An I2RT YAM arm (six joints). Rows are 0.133 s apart.
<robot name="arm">
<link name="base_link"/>
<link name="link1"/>
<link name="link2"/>
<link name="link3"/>
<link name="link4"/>
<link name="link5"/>
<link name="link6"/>
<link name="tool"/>
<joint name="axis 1" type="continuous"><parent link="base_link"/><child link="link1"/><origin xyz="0 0 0.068" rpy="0 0 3.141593"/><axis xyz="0 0 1"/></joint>
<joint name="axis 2" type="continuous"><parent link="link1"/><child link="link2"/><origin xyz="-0.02 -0.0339 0.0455" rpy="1.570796 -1.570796 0"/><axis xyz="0 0 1"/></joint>
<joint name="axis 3" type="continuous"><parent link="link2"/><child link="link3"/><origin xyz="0 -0.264 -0.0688" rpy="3.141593 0 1.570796"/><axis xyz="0 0 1"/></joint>
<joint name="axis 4" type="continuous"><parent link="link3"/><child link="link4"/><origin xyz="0.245 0.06 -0.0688" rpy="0 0 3.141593"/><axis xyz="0 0 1"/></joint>
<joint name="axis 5" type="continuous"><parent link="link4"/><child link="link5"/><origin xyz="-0.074 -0.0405 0.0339" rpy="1.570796 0 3.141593"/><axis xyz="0 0 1"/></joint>
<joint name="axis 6" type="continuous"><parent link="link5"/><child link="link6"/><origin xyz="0.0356 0 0.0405" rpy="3.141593 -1.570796 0"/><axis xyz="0 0 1"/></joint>
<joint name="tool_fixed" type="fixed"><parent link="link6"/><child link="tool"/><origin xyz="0 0 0"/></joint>
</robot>
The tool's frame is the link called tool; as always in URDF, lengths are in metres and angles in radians. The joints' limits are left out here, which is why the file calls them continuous.
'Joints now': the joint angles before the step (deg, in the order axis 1, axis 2, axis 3, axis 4, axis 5, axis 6). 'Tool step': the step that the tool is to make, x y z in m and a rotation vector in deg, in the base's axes. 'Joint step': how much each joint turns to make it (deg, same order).
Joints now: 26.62 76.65 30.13 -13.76 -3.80 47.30
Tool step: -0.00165 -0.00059 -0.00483 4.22 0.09 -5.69
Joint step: 0.00 -0.20 -2.08 4.16 -0.36 6.85
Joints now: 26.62 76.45 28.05 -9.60 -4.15 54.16
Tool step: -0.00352 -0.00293 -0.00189 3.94 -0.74 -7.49
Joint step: -0.04 -1.55 -2.42 3.78 1.45 7.99
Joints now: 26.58 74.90 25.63 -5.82 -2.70 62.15
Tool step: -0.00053 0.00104 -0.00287 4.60 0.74 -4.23
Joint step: 0.13 0.24 -1.21 3.20 -1.05 6.15
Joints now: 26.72 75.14 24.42 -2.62 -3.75 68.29
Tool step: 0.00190 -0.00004 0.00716 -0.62 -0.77 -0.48
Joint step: -0.08 -1.07 1.18 -1.86 0.96 -0.22
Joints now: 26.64 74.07 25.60 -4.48 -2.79 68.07
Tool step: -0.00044 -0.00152 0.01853 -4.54 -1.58 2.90
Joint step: 0.04 -3.34 3.08 -7.21 2.12 -5.14
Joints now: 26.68 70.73 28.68 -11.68 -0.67 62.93
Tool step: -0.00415 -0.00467 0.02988 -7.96 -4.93 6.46
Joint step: -0.02 -5.65 3.88 -8.48 3.60 -10.78
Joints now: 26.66 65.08 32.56 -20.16 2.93 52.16
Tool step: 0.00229 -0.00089 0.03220 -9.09 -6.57 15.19
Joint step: -0.70 -2.76 5.39 -5.50 -1.29 -19.33
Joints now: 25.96 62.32 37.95 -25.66 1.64 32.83
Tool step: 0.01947 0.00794 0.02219 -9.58 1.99 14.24
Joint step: -0.76 6.55 10.35 -9.71 -2.83 -16.65
